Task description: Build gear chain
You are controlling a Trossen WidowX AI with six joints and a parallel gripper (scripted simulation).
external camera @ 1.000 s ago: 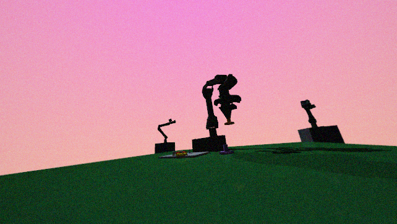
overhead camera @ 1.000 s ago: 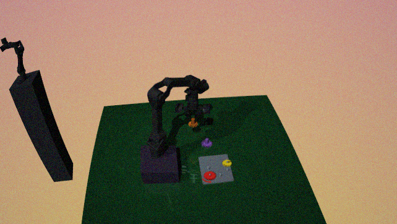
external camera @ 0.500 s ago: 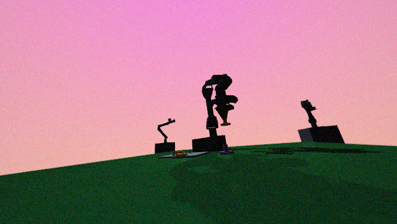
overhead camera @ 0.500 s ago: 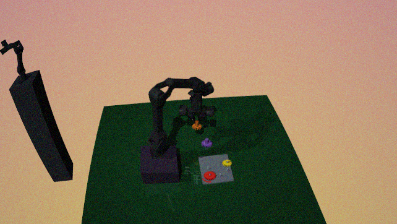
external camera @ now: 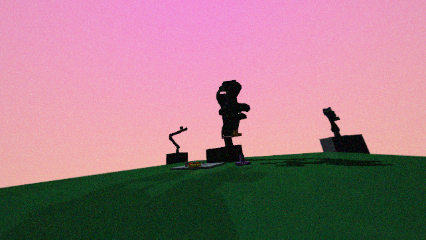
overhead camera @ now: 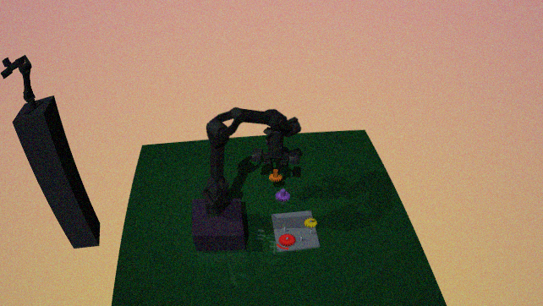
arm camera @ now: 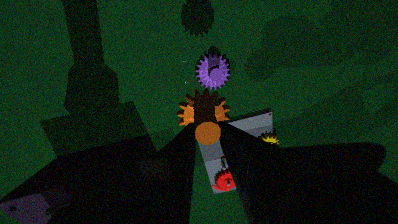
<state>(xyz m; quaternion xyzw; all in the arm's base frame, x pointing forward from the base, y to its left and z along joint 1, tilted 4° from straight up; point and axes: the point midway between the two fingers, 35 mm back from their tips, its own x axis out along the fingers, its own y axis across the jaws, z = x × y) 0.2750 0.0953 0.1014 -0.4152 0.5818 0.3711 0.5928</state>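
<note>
The red gear lies 30 mm behind my gripper tip, 250 mm to the right of it and 140 mm below it. Also, from my gripper tip: orange gear (10 mm below); yellow gear (90 mm ahead, 190 mm to the right, 140 mm below); purple gear (40 mm ahead, 10 mm to the left, 140 mm below).
</note>
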